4 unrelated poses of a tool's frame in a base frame.
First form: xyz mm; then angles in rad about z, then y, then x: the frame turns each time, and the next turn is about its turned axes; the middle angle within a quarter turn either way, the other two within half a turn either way.
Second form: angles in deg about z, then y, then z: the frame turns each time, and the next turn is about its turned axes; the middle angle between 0 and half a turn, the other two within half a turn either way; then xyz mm. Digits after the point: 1 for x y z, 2 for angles.
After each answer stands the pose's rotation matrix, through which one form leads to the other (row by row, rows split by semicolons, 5 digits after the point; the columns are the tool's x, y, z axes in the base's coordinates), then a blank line. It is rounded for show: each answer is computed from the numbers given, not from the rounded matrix.
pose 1, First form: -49.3, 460.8, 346.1, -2.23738, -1.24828, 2.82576
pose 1, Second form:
-147.20, 107.53, 174.07, -49.3, 460.8, 346.1
-0.19597 -0.56492 -0.80154; -0.24911 0.81925 -0.51650; 0.94844 0.09845 -0.30128

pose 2, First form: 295.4, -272.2, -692.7, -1.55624, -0.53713, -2.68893
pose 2, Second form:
-45.62, 140.59, -143.71, 295.4, -272.2, -692.7
0.01251 -0.89593 0.44401; -0.85909 -0.23685 -0.45372; 0.51167 -0.37577 -0.77265

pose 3, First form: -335.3, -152.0, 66.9, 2.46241, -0.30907, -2.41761
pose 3, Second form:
-147.90, 135.53, -115.74, -335.3, -152.0, 66.9
-0.74122 0.31383 -0.59338; 0.59839 0.70948 -0.37224; 0.30417 -0.63099 -0.71368

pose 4, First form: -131.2, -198.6, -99.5, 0.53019, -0.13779, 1.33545
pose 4, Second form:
-61.51, 76.65, 98.12, -131.2, -198.6, -99.5
0.85453 -0.23315 0.46413; 0.50090 0.13362 -0.85513; 0.13735 0.96322 0.23097

